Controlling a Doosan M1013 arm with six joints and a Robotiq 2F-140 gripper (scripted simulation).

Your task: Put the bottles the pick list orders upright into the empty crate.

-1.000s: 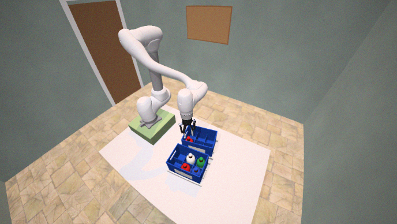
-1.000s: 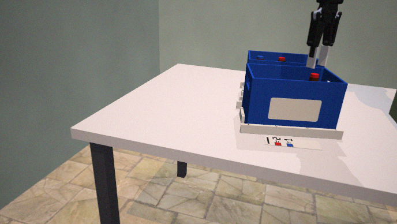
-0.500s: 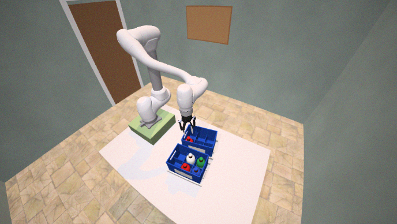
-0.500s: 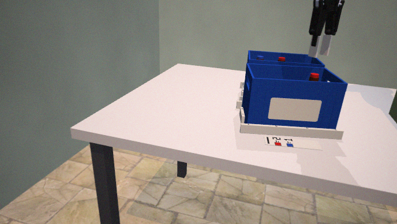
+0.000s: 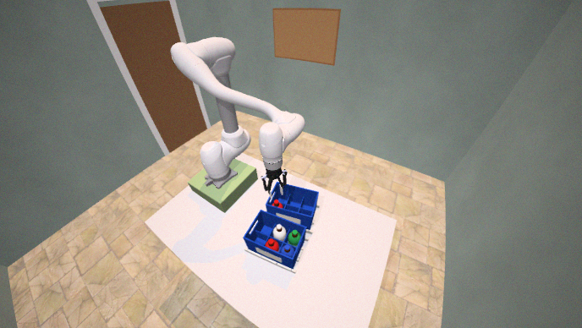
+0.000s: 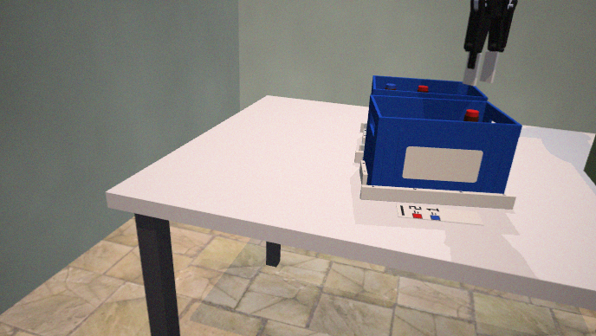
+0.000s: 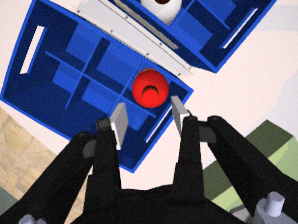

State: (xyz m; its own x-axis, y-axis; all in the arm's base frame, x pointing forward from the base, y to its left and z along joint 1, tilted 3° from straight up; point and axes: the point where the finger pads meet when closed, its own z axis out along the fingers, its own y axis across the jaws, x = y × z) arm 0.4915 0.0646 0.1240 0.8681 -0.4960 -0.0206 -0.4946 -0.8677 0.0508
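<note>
Right now my hand is 200 mm to the left of the red bottle, 170 mm above it and 140 mm short of it. Also, from my hand: white bottle 170 mm below, 120 mm ahead, 110 mm to the right; blue bottle 220 mm ahead, 170 mm to the right, 170 mm below; green-label bottle 200 mm ahead, 170 mm below, 90 mm to the right.
</note>
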